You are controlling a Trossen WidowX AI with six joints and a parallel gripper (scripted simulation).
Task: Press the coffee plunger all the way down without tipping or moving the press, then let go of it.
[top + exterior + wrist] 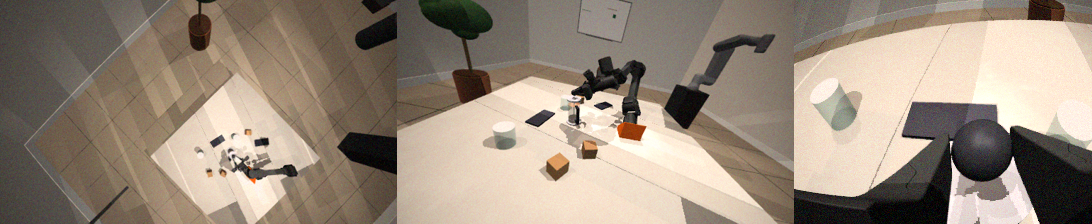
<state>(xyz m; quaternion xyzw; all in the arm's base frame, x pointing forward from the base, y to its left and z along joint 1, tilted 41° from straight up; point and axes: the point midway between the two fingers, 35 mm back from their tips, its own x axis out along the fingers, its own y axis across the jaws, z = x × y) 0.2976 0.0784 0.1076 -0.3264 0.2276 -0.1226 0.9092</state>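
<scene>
Now: gripper tip 9 cm above the glass coffee press, 3 cm past it and 1 cm to the right of it.
</scene>
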